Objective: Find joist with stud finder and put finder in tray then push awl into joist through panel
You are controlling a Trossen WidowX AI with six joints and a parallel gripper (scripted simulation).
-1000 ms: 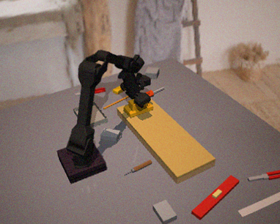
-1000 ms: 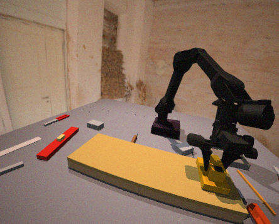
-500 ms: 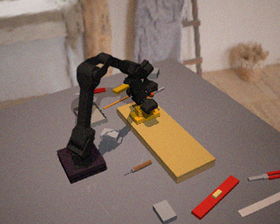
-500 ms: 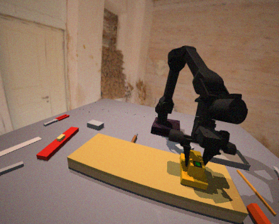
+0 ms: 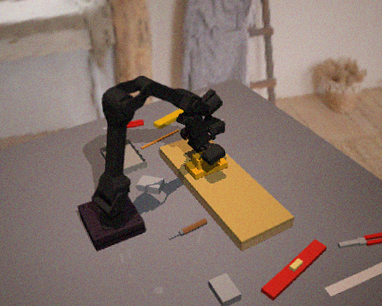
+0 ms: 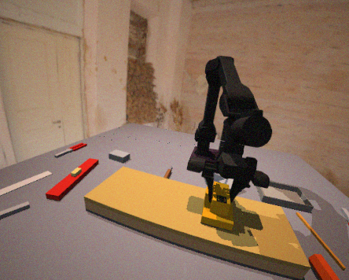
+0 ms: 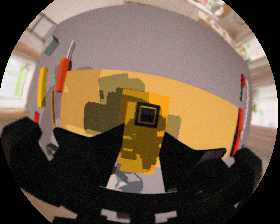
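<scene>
My gripper tip is now 260 mm past the grey tray, 200 mm to the right of it and 50 mm above it. Round my gripper tip: yellow stud finder (20 mm above, 10 mm ahead); then pencil (270 mm to the left, 100 mm behind, 60 mm below); then awl (220 mm to the right, 150 mm behind, 60 mm below).
</scene>
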